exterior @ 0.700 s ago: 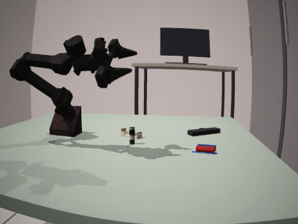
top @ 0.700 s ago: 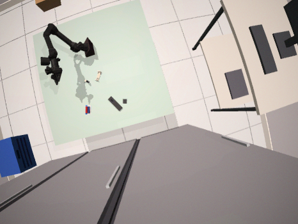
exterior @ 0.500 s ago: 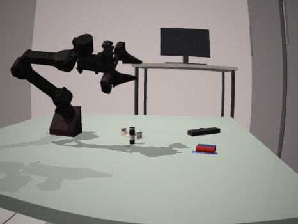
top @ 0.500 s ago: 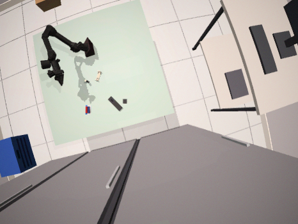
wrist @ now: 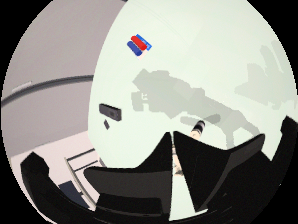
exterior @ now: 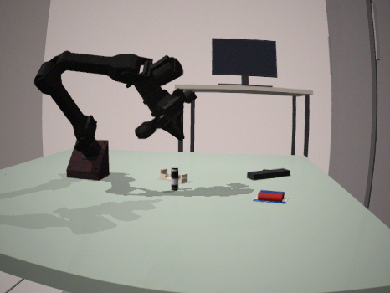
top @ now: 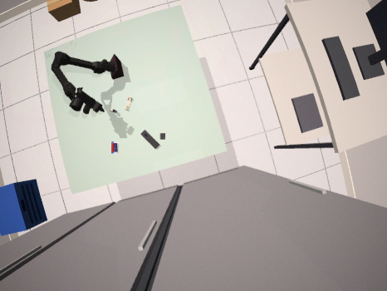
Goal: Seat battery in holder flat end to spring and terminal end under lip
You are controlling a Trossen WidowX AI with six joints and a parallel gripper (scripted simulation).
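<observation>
My gripper tip is now 11 cm above the battery, 3 cm past it and 2 cm to the right of it. Also, from my gripper tip: black bar 26 cm ahead, 25 cm to the left, 13 cm below.
</observation>
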